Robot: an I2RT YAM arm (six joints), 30 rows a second.
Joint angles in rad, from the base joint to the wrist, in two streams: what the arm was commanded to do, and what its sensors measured. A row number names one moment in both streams.
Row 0, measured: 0.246, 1.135, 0.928, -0.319, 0.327, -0.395
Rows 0 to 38, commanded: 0.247, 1.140, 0.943, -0.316, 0.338, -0.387; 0.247, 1.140, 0.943, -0.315, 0.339, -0.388; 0.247, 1.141, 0.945, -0.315, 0.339, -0.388; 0.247, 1.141, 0.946, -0.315, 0.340, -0.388; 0.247, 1.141, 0.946, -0.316, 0.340, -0.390; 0.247, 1.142, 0.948, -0.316, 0.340, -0.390; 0.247, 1.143, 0.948, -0.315, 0.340, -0.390; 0.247, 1.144, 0.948, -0.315, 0.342, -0.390; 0.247, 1.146, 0.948, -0.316, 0.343, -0.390; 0.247, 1.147, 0.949, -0.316, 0.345, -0.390; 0.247, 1.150, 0.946, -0.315, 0.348, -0.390; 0.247, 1.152, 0.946, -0.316, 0.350, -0.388; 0.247, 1.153, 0.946, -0.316, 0.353, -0.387; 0.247, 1.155, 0.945, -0.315, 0.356, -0.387; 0.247, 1.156, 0.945, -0.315, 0.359, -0.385; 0.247, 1.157, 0.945, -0.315, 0.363, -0.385; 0.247, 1.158, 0.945, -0.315, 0.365, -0.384; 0.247, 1.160, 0.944, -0.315, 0.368, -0.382; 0.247, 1.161, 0.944, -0.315, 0.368, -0.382; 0.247, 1.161, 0.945, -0.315, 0.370, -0.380; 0.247, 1.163, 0.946, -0.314, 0.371, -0.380; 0.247, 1.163, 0.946, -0.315, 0.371, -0.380; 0.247, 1.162, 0.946, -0.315, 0.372, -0.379; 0.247, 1.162, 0.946, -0.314, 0.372, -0.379; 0.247, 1.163, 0.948, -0.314, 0.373, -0.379; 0.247, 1.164, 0.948, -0.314, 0.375, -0.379; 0.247, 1.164, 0.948, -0.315, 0.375, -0.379; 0.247, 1.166, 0.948, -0.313, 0.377, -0.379; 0.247, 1.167, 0.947, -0.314, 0.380, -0.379; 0.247, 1.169, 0.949, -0.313, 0.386, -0.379; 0.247, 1.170, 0.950, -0.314, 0.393, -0.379; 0.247, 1.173, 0.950, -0.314, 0.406, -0.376; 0.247, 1.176, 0.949, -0.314, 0.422, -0.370; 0.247, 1.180, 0.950, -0.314, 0.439, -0.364; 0.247, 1.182, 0.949, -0.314, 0.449, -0.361; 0.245, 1.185, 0.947, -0.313, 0.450, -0.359; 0.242, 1.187, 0.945, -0.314, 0.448, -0.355; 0.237, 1.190, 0.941, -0.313, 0.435, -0.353; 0.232, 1.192, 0.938, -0.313, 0.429, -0.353
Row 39, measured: 0.239, 1.187, 0.939, -0.320, 0.420, -0.369
